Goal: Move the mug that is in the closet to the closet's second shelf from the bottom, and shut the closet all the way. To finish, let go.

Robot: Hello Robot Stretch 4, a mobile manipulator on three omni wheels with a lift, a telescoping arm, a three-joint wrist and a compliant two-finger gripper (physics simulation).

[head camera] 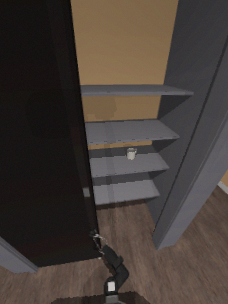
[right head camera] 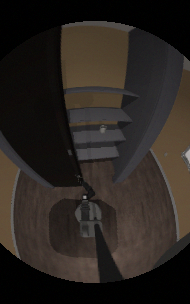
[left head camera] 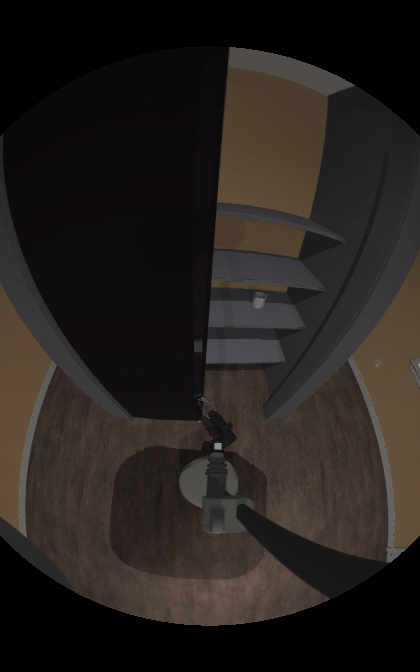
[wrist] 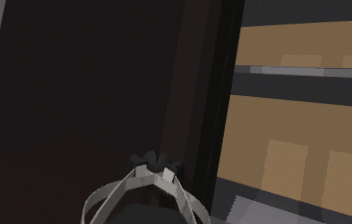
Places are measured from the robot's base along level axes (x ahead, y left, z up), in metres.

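Pixels of known places: gripper, fingertip midpoint: [head camera: 91, 230] [right head camera: 75, 172] [left head camera: 194, 392] [wrist: 155, 164].
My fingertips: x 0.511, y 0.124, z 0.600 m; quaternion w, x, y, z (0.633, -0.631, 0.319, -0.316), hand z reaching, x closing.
Ahead of a thing's pixels: the offset from my fingertips to its middle. "spot": to the spot under its first point. Level surfaces: height alone.
A white mug {0.547 m ahead, 0.374 m right, 0.258 m up} [head camera: 131, 154] [left head camera: 259, 300] [right head camera: 103, 129] stands upright on the closet's second shelf from the bottom {spot: 0.411 m ahead, 0.135 m right, 0.211 m up} [head camera: 107, 167] [left head camera: 230, 316] [right head camera: 89, 136], right of the middle of the opening. The dark closet door [head camera: 40, 125] [left head camera: 110, 250] [right head camera: 30, 100] [wrist: 90, 75] covers the left part; the right part is open. My gripper [head camera: 94, 234] [left head camera: 198, 397] [right head camera: 79, 178] [wrist: 155, 164] is low in front of the door, near its right edge. Its fingertips are together, with nothing seen between them. Whether they touch the door, I cannot tell. The mug does not show in the wrist view.
The closet's right frame post {spot: 0.051 m ahead, 0.606 m right, 0.432 m up} [head camera: 192, 175] [left head camera: 345, 345] bounds the opening. A small grey plate {spot: 0.019 m ahead, 0.014 m right, 0.385 m up} [head camera: 86, 192] [left head camera: 198, 345] is on the door near its right edge. The bottom shelf {0.170 m down} [head camera: 125, 191] [left head camera: 245, 351] is below the mug's shelf. Wood floor {0.627 m down} [head camera: 122, 222] lies in front.
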